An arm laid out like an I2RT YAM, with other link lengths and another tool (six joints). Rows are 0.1 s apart.
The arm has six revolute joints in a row. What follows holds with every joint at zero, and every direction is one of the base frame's.
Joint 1 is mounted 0.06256 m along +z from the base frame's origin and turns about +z.
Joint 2 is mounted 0.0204 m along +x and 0.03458 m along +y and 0.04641 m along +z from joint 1 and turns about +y.
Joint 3 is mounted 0.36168 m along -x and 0.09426 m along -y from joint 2 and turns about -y.
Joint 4 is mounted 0.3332 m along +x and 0.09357 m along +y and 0.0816 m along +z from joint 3 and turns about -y.
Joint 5 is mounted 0.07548 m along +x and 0.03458 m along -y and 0.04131 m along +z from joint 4 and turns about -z.
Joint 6 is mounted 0.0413 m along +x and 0.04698 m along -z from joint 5 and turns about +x.
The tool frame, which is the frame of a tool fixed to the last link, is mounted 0.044 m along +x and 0.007 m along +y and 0.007 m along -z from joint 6; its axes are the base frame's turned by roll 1.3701, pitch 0.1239 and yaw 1.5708 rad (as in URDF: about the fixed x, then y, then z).
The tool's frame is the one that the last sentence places.
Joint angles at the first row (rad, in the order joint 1, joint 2, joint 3, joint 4, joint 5, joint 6):
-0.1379 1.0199 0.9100 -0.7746 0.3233 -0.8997
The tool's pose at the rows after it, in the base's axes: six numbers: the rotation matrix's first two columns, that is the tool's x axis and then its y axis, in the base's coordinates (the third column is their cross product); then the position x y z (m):
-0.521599 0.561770 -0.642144 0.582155 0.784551 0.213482 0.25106 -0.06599 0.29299
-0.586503 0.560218 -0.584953 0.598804 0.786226 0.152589 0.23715 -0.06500 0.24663
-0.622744 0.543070 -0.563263 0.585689 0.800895 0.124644 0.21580 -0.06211 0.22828
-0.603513 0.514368 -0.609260 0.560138 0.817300 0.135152 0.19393 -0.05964 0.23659
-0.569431 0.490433 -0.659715 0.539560 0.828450 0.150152 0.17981 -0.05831 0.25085
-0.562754 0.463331 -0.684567 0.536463 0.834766 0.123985 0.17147 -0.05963 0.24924
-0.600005 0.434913 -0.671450 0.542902 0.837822 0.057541 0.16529 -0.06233 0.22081
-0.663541 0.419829 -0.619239 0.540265 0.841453 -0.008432 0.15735 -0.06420 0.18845
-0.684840 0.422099 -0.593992 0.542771 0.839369 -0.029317 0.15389 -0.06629 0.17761
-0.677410 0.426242 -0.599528 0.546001 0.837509 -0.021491 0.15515 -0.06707 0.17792
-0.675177 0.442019 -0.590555 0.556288 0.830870 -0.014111 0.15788 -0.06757 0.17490
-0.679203 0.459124 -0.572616 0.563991 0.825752 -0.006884 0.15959 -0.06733 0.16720
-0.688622 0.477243 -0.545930 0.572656 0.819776 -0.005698 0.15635 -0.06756 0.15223
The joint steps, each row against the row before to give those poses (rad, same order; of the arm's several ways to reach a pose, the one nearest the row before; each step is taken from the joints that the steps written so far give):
0.0004 0.0191 -0.0893 0.0435 0.0256 -0.0049
0.0000 0.0045 -0.1137 0.0199 0.0103 -0.0108
0.0000 -0.0542 -0.0724 -0.0115 -0.0023 -0.0274
0.0000 -0.1155 -0.0317 -0.0168 0.0034 -0.0305
0.0000 -0.0897 -0.0011 -0.0134 0.0054 -0.0218
-0.0001 -0.0420 -0.0233 0.0073 0.0282 -0.0256
-0.0003 -0.0041 -0.0793 0.0386 0.0412 -0.0320
-0.0080 0.0206 -0.0760 0.0190 0.0179 -0.0316
-0.0152 0.0126 -0.0232 0.0050 -0.0004 -0.0145
-0.0058 0.0011 0.0000 0.0103 -0.0049 0.0003
-0.0034 0.0229 0.0000 0.0091 -0.0054 0.0149
-0.0023 0.0271 -0.0103 0.0138 -0.0103 0.0153
-0.0111 0.0206 -0.0325 0.0214 -0.0130 0.0068

